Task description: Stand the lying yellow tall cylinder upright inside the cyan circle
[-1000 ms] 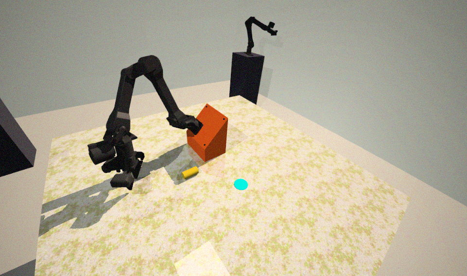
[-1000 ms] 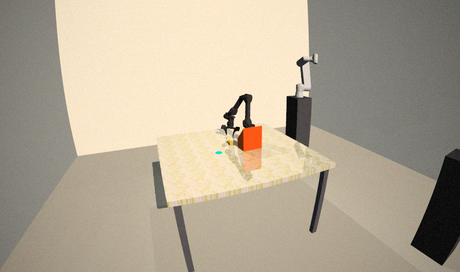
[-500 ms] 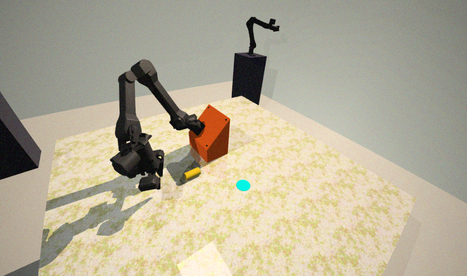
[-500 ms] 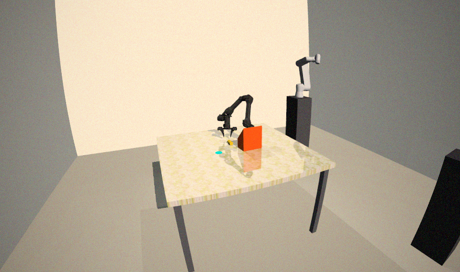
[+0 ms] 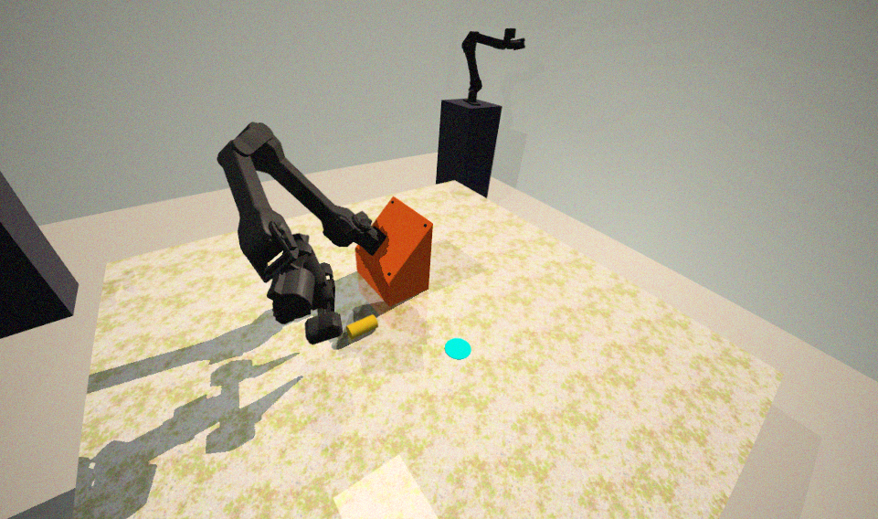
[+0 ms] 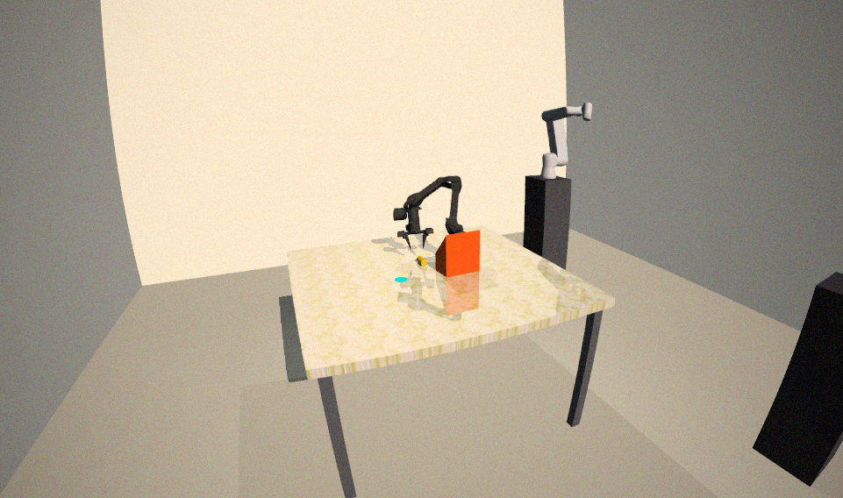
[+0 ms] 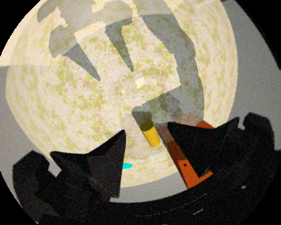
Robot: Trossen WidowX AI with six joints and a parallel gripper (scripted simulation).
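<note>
Right now the yellow cylinder is 6 cm to the left of my gripper tip and 4 cm below it. From my gripper tip the other things lie so: cyan circle 17 cm ahead, 22 cm to the left, 6 cm below.
</note>
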